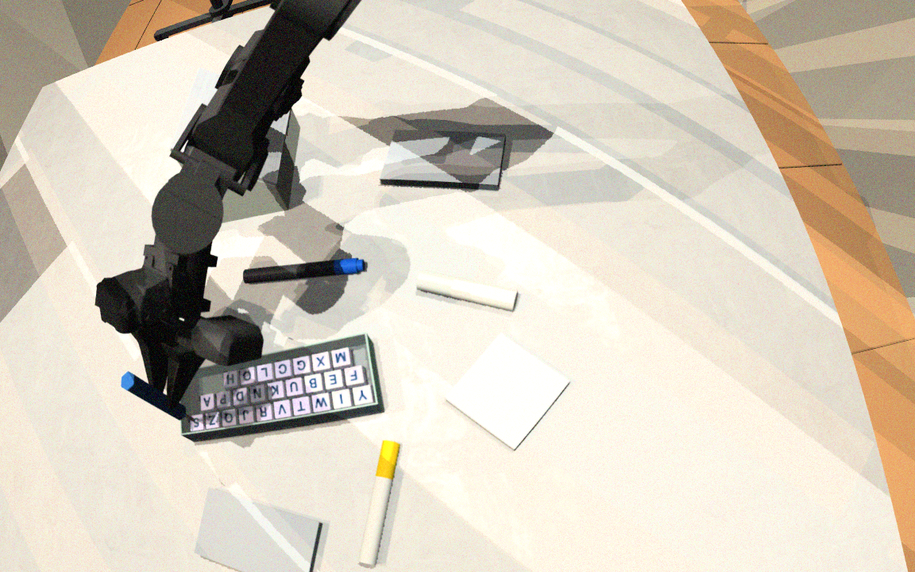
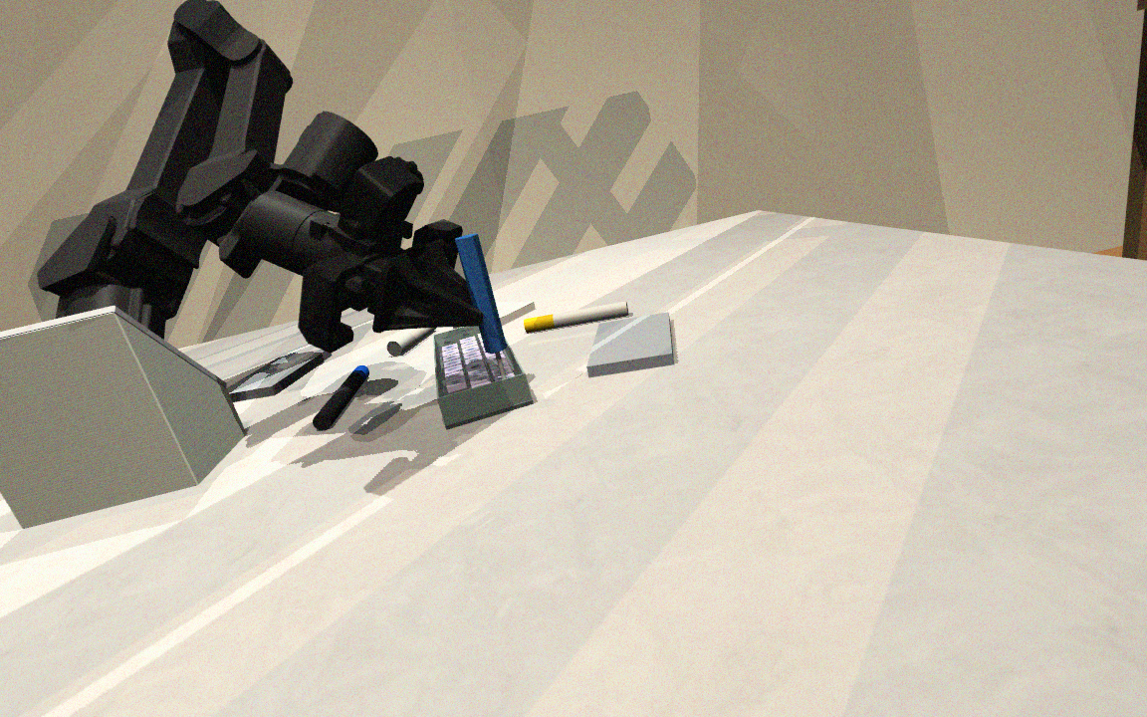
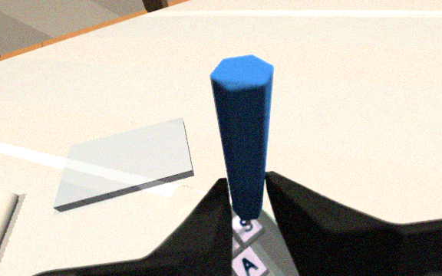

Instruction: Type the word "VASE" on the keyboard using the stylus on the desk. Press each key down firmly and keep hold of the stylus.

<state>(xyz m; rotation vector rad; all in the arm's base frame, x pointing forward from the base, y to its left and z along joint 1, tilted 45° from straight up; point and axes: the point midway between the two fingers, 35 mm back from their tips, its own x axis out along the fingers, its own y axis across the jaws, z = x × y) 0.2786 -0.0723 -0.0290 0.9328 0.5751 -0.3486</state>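
My gripper tip is 19 cm to the right of the yellow-capped marker, 10 cm short of it and 7 cm above it. From my gripper tip the other things lie so: blue-capped black marker (16 cm to the left, 14 cm behind, 7 cm below); stylus (2 cm below); grey pad (13 cm ahead, 7 cm below, 5 cm to the left).
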